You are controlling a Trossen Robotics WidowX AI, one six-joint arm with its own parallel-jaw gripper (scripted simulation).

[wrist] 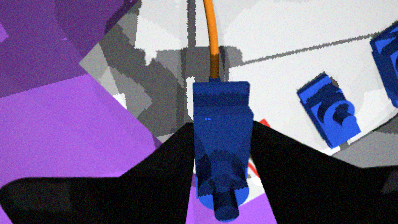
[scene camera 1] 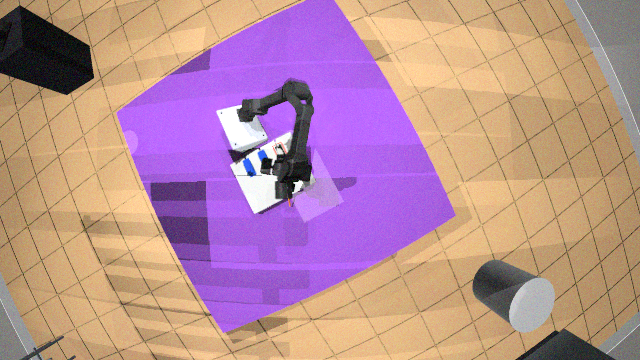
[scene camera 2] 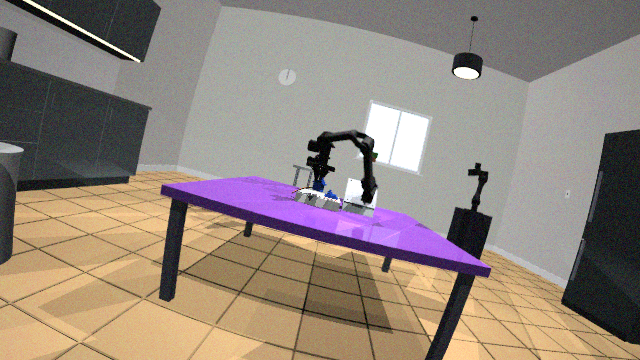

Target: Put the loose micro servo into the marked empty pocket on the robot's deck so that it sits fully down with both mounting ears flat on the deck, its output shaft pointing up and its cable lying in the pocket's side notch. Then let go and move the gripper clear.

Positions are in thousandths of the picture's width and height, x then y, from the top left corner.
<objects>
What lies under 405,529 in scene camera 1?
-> A white deck.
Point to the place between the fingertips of my gripper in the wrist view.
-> At 554,578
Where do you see a white deck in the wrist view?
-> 700,248
</objects>
